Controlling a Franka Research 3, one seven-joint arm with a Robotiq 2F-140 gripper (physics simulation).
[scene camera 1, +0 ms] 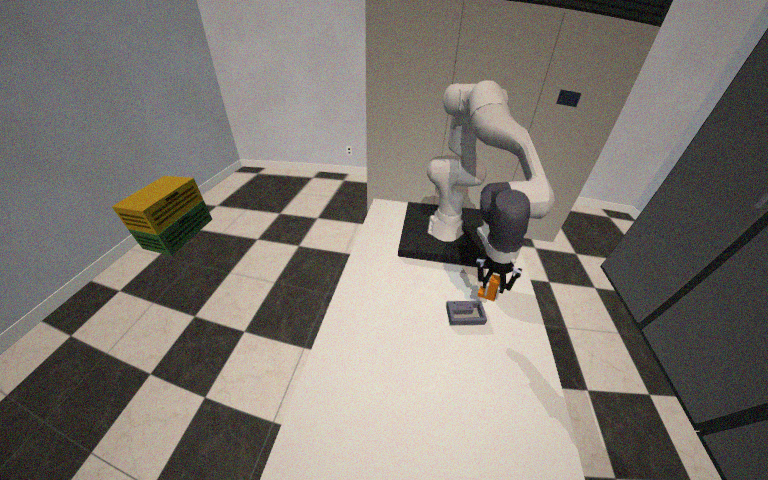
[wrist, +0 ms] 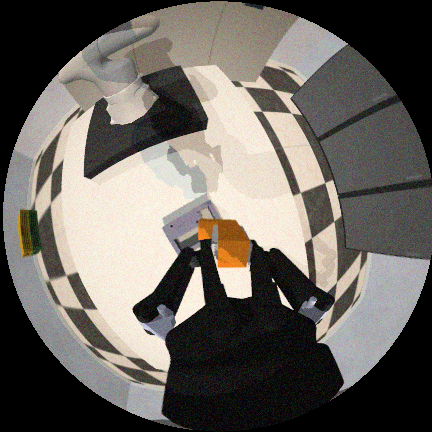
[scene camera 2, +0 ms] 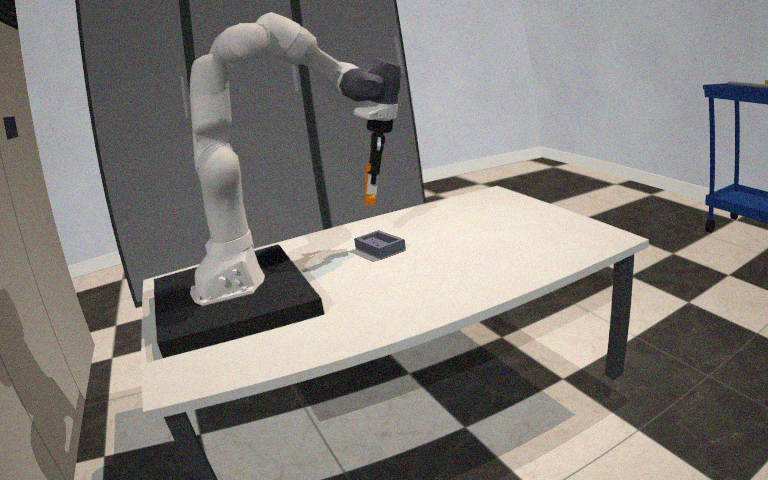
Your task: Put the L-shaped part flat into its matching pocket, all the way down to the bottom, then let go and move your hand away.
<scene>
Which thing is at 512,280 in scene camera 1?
My gripper.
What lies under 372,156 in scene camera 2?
My gripper.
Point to a grey pocket block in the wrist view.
At 181,232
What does my gripper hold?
An orange L-shaped part.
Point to an orange L-shaped part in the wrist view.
233,244
</scene>
